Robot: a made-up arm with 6 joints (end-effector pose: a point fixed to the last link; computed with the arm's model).
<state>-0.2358 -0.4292 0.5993 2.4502 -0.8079 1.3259</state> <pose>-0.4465 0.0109 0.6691 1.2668 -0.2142 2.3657</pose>
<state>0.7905 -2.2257 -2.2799 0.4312 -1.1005 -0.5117</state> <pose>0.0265 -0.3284 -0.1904 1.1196 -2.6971 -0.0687</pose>
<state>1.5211 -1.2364 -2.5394 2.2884 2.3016 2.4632</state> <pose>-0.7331 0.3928 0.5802 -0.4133 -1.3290 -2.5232</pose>
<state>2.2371 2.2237 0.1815 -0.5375 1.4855 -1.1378</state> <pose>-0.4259 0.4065 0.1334 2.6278 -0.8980 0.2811</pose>
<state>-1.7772 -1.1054 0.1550 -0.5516 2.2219 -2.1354</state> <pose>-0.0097 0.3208 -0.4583 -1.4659 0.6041 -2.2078</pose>
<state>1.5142 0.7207 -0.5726 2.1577 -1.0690 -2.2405</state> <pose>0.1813 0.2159 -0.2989 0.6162 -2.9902 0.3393</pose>
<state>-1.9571 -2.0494 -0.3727 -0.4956 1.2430 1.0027</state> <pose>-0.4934 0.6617 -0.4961 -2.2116 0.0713 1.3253</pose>
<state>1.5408 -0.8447 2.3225 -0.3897 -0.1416 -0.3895</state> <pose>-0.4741 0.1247 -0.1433 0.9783 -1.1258 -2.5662</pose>
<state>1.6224 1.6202 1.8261 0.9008 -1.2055 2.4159</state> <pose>-0.2880 0.8917 -0.1320 -0.3778 -2.1283 -2.0746</pose>
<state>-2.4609 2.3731 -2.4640 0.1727 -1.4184 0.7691</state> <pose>0.0218 0.1367 -0.3463 -0.1301 1.5113 1.7986</pose>
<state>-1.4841 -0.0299 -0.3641 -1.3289 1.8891 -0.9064</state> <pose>-0.6569 -0.0692 -0.5258 -1.0518 -0.2019 -1.6399</pose>
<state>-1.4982 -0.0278 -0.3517 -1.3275 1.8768 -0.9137</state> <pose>-0.6546 -0.0604 -0.5280 -1.0284 -0.2072 -1.6307</pose>
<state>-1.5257 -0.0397 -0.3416 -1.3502 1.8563 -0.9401</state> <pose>-0.6591 -0.0451 -0.5413 -1.0262 -0.2310 -1.6109</pose>
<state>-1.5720 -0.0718 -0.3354 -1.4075 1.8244 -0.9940</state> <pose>-0.6741 -0.0206 -0.5700 -1.0570 -0.2804 -1.5751</pose>
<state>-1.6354 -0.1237 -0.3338 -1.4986 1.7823 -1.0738</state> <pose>-0.7018 0.0111 -0.6119 -1.1229 -0.3510 -1.5195</pose>
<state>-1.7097 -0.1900 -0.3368 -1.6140 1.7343 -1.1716</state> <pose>-0.7429 0.0458 -0.6597 -1.2169 -0.4310 -1.4409</pose>
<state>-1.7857 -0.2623 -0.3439 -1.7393 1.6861 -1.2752</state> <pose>-0.7957 0.0779 -0.7035 -1.3234 -0.5077 -1.3403</pose>
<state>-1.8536 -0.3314 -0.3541 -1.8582 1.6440 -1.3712</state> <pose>-0.8540 0.1030 -0.7350 -1.4236 -0.5711 -1.2282</pose>
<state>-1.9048 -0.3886 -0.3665 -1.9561 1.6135 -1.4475</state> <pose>-0.9083 0.1187 -0.7519 -1.5037 -0.6161 -1.1231</pose>
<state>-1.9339 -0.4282 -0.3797 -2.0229 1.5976 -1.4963</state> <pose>-0.9488 0.1250 -0.7574 -1.5595 -0.6412 -1.0448</pose>
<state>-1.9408 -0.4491 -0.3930 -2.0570 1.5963 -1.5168</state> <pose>-0.9717 0.1237 -0.7570 -1.5952 -0.6483 -1.0026</pose>
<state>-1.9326 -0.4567 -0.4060 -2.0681 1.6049 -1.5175</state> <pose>-0.9813 0.1179 -0.7545 -1.6186 -0.6436 -0.9883</pose>
